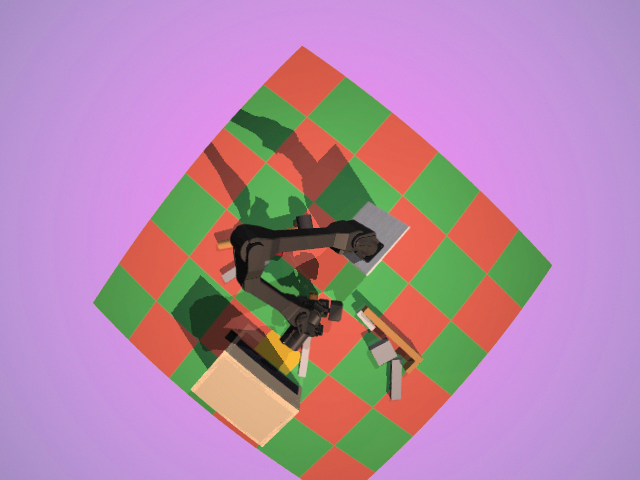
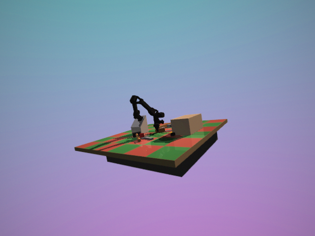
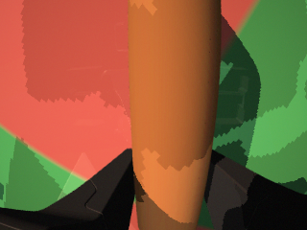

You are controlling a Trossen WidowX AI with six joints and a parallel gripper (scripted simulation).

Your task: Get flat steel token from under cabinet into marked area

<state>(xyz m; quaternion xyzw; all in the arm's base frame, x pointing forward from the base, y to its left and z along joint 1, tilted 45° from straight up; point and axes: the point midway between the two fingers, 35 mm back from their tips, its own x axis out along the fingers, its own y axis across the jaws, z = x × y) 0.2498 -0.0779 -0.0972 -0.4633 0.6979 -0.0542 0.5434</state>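
Now: gripper tip 180 mm to the right of the pale bar and 80 mm past it. From my gripper tip the other things lie so: grey block: 300 mm to the left, 40 mm behind, 10 mm above; grey t-shaped tool: 250 mm to the right, 60 mm ahead; red cube: 210 mm to the right, 50 mm behind, 10 mm above.
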